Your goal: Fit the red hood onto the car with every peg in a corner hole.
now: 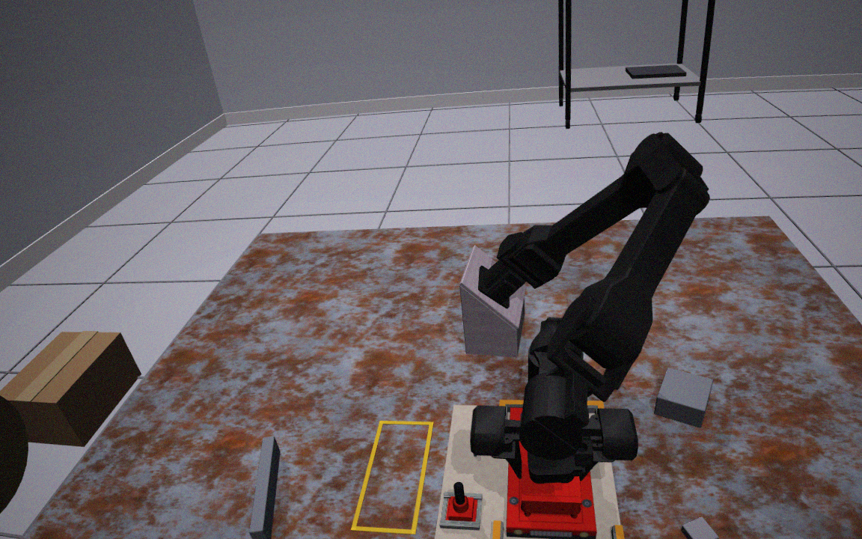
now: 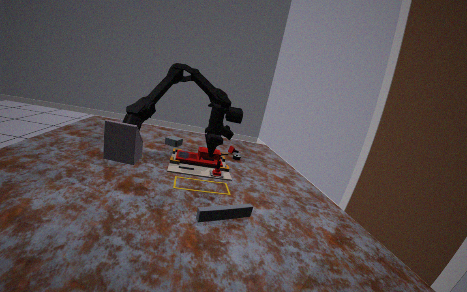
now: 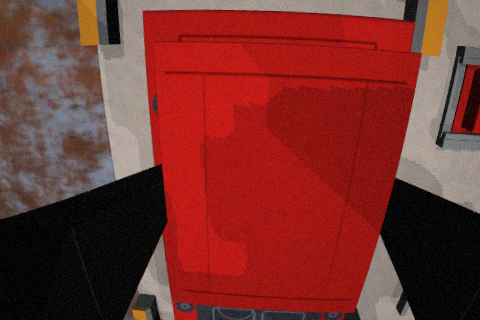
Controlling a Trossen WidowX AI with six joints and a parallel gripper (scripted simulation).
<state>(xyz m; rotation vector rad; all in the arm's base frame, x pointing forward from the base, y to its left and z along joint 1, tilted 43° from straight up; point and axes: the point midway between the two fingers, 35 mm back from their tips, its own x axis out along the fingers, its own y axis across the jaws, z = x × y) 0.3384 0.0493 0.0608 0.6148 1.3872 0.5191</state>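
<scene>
The red hood lies 1 cm above my gripper tip. The rest, counted from my gripper tip: engine block 2 cm below; then jig 4 cm below, 3 cm behind, 1 cm to the right.
</scene>
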